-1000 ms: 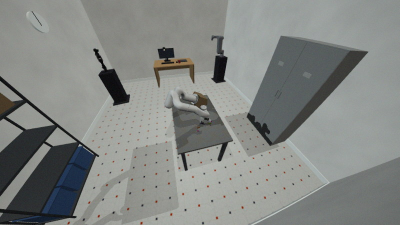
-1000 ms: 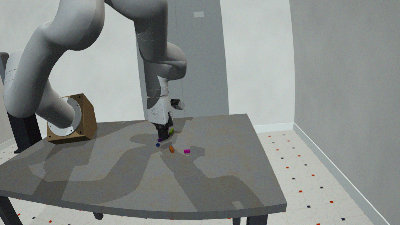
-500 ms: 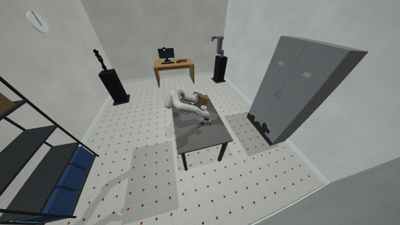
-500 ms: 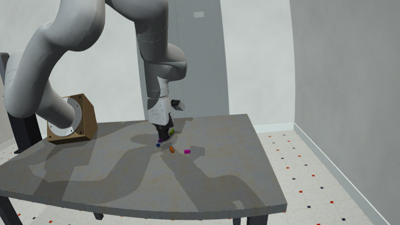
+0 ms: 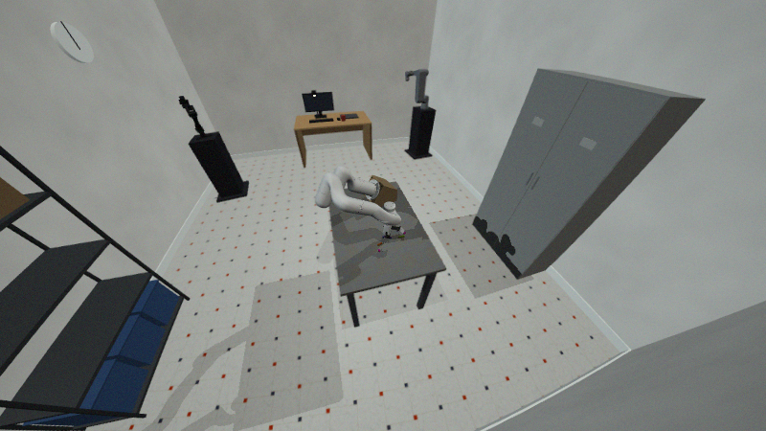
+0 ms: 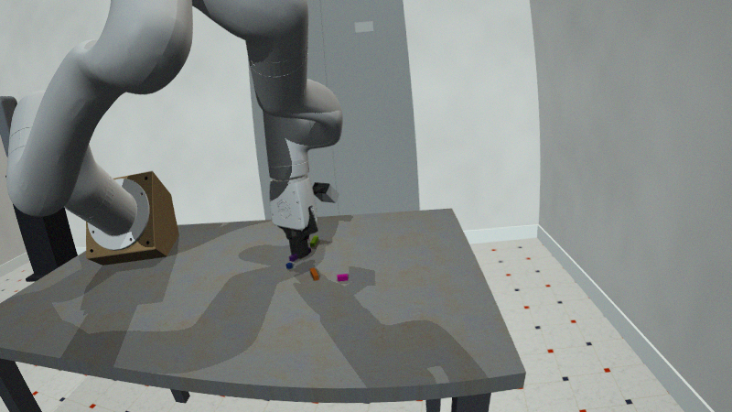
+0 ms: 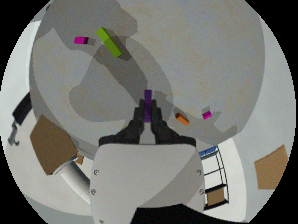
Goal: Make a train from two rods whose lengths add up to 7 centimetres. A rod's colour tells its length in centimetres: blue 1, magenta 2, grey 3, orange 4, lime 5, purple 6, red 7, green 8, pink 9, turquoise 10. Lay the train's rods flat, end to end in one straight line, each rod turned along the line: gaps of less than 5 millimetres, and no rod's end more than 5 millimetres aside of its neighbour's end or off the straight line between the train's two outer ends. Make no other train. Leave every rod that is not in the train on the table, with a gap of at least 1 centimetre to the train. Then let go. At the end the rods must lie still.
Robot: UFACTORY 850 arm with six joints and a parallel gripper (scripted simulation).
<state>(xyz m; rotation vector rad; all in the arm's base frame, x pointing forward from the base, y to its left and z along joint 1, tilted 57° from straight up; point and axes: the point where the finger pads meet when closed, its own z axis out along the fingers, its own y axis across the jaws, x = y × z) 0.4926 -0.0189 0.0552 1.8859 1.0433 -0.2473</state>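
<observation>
Now: the purple rod 20 mm below my hand. From my hand the other things lie so: lime rod 110 mm to the left, 30 mm below, 20 mm ahead; blue rod 30 mm to the right, 30 mm below, 20 mm behind; orange rod 80 mm to the right, 30 mm below, 30 mm ahead.
</observation>
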